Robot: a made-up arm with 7 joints. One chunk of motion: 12 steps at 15 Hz.
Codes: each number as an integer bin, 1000 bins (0 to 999) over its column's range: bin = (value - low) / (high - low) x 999, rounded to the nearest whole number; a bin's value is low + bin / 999 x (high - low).
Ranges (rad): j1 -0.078..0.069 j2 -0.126..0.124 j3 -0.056..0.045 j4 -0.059..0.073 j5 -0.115..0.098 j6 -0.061..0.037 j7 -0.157..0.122
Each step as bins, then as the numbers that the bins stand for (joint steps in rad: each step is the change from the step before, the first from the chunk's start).
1 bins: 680 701 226 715 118 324 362
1 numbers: 0.02206 0.04943 -0.03315 0.03547 -0.08984 -0.02922 -0.05590
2 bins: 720 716 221 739 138 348 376
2 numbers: 0.02795 0.05318 -0.03366 0.03865 -0.08558 -0.02686 -0.05199
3 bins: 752 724 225 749 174 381 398
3 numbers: 0.03265 0.05518 -0.03325 0.03997 -0.07790 -0.02362 -0.04585
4 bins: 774 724 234 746 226 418 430
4 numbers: 0.03589 0.05518 -0.03234 0.03957 -0.06681 -0.01999 -0.03691
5 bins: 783 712 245 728 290 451 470
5 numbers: 0.03722 0.05218 -0.03123 0.03719 -0.05317 -0.01676 -0.02574
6 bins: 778 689 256 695 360 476 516
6 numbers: 0.03648 0.04642 -0.03012 0.03283 -0.03824 -0.01431 -0.01289
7 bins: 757 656 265 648 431 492 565
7 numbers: 0.03339 0.03816 -0.02921 0.02662 -0.02311 -0.01274 0.00079
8 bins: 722 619 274 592 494 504 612
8 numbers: 0.02824 0.02890 -0.02830 0.01922 -0.00967 -0.01156 0.01392
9 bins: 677 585 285 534 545 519 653
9 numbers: 0.02162 0.02040 -0.02719 0.01156 0.00120 -0.01009 0.02537
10 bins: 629 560 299 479 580 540 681
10 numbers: 0.01456 0.01414 -0.02577 0.00429 0.00866 -0.00803 0.03319
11 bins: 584 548 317 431 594 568 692
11 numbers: 0.00793 0.01114 -0.02395 -0.00205 0.01165 -0.00528 0.03626
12 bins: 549 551 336 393 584 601 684
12 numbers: 0.00278 0.01189 -0.02203 -0.00707 0.00952 -0.00204 0.03403
